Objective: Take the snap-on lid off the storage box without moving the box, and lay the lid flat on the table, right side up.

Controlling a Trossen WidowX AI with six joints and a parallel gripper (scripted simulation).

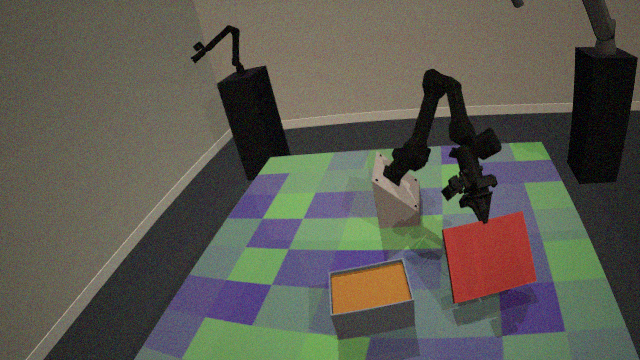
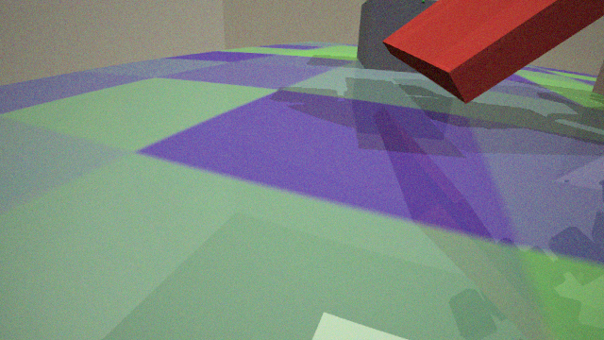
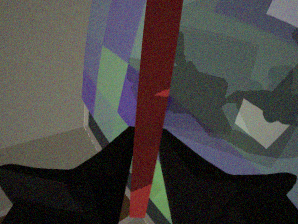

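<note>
Now: the red lid 60 mm ahead of my gripper tip, 20 mm to the left of it and 50 mm below it. Also, from my gripper tip: grey storage box (160 mm ahead, 280 mm to the right, 100 mm below).
</note>
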